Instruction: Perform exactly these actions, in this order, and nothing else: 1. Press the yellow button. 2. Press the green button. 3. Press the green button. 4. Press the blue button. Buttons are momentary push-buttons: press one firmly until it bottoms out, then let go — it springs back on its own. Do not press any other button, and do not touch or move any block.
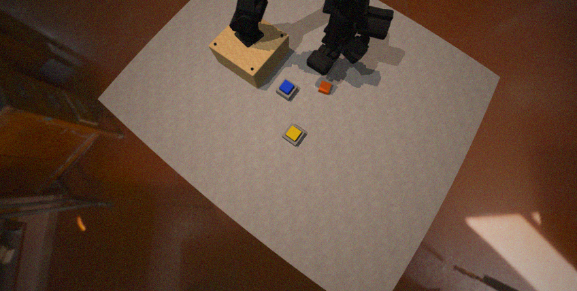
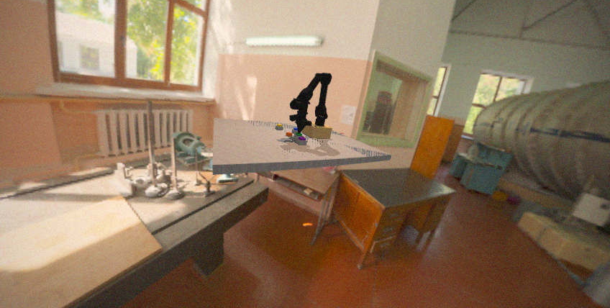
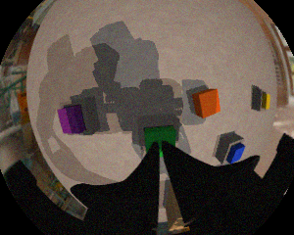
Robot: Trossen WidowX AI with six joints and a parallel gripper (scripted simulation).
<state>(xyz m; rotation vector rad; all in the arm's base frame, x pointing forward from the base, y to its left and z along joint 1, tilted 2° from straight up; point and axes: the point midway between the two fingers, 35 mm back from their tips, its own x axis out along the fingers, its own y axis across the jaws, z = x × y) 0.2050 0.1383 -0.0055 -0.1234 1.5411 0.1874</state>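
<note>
Right now the blue button is 20 mm behind my gripper tip, 160 mm to the right of it and 10 mm below it. Round my gripper tip: purple button (10 mm ahead, 110 mm to the left, 10 mm below); green button (10 mm below); small orange block (50 mm ahead, 60 mm to the right, 30 mm below).
</note>
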